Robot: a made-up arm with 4 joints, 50 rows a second.
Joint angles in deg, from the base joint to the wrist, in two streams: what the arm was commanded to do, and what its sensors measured. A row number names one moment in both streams.
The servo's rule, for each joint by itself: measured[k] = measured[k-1] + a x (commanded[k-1-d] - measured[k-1]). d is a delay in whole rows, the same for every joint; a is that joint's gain. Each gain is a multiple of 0.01, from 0.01 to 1. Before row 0 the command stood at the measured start. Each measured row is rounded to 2 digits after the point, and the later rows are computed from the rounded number. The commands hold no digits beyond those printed.
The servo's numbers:
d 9
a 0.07 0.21 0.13 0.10
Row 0, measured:
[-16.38 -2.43 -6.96 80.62]
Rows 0 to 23, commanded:
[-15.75 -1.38 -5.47 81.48]
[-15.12 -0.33 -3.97 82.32]
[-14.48 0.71 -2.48 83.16]
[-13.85 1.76 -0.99 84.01]
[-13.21 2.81 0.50 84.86]
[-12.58 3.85 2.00 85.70]
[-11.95 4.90 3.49 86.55]
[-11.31 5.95 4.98 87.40]
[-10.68 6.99 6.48 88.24]
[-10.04 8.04 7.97 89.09]
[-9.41 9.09 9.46 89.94]
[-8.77 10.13 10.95 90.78]
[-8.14 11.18 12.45 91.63]
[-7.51 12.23 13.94 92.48]
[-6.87 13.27 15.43 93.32]
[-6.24 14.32 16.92 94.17]
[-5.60 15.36 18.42 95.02]
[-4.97 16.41 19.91 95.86]
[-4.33 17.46 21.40 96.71]
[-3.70 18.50 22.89 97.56]
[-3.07 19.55 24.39 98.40]
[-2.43 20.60 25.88 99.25]
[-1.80 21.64 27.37 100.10]
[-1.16 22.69 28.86 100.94]
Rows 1 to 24, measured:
[-16.38 -2.43 -6.96 80.62]
[-16.38 -2.43 -6.96 80.62]
[-16.38 -2.43 -6.96 80.62]
[-16.38 -2.43 -6.96 80.62]
[-16.38 -2.43 -6.96 80.62]
[-16.38 -2.43 -6.96 80.62]
[-16.38 -2.43 -6.96 80.62]
[-16.38 -2.43 -6.96 80.62]
[-16.38 -2.43 -6.96 80.62]
[-16.34 -2.21 -6.77 80.71]
[-16.25 -1.82 -6.41 80.87]
[-16.13 -1.29 -5.90 81.10]
[-15.97 -0.65 -5.26 81.39]
[-15.78 0.08 -4.51 81.74]
[-15.56 0.87 -3.66 82.14]
[-15.31 1.72 -2.73 82.58]
[-15.03 2.61 -1.73 83.06]
[-14.73 3.53 -0.66 83.58]
[-14.40 4.48 0.46 84.13]
[-14.05 5.45 1.63 84.71]
[-13.68 6.43 2.84 85.32]
[-13.29 7.43 4.09 85.95]
[-12.89 8.44 5.37 86.60]
[-12.47 9.45 6.68 87.27]

